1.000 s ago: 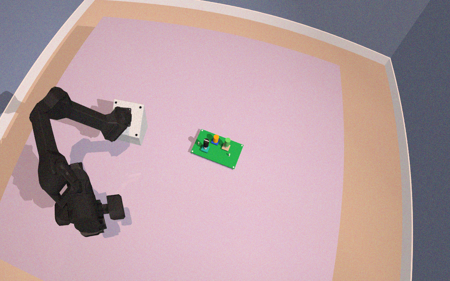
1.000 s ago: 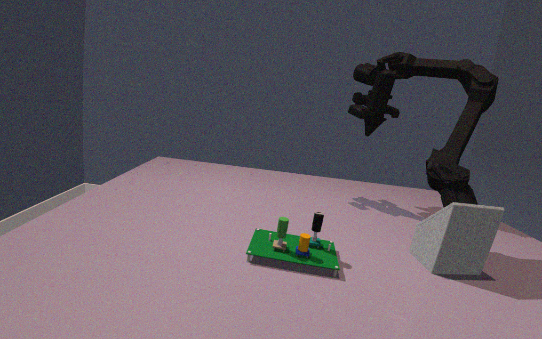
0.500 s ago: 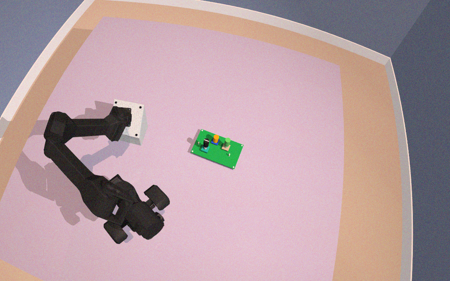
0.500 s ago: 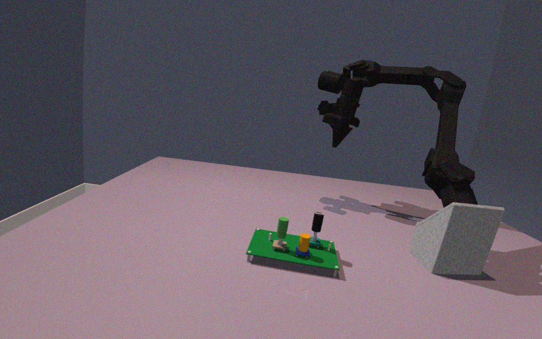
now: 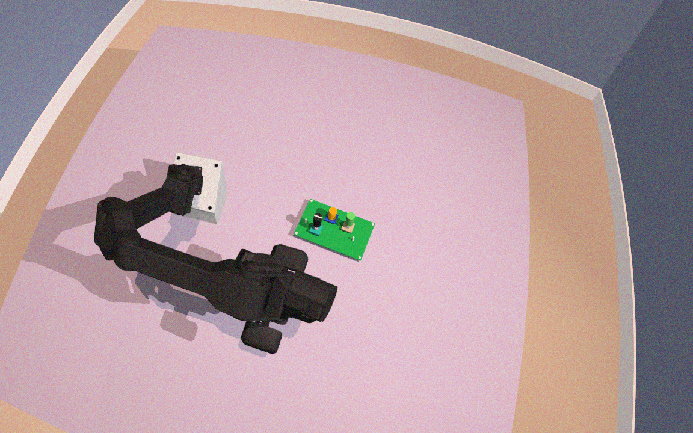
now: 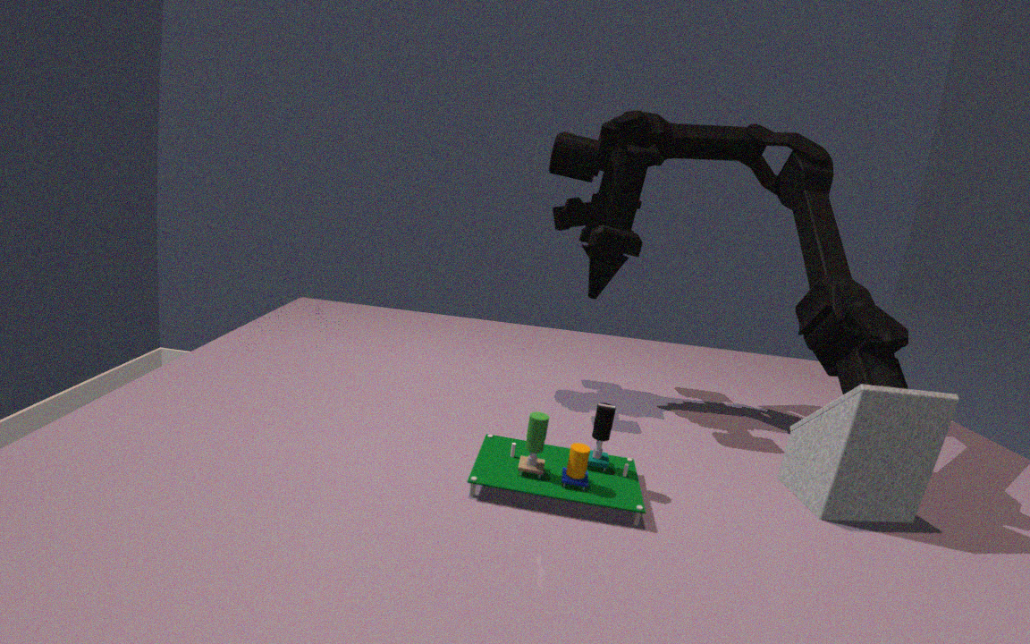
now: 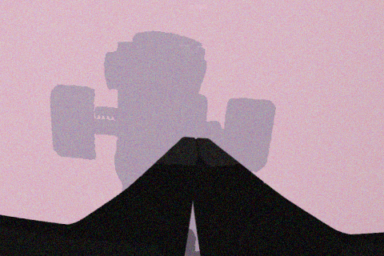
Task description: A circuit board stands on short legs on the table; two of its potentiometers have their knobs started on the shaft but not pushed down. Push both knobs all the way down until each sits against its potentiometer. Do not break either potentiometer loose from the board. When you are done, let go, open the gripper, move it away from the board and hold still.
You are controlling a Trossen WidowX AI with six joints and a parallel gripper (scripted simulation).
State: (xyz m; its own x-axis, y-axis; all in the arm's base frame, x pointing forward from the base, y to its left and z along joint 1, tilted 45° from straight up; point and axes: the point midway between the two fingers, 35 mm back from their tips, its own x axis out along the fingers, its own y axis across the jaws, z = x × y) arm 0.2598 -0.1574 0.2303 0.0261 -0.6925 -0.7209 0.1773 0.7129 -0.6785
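My gripper tip is now 4 cm short of the black knob, 24 cm to the right of it and 8 cm above it. The rest, counted from my gripper tip: green knob 11 cm ahead, 26 cm to the left, 9 cm below.
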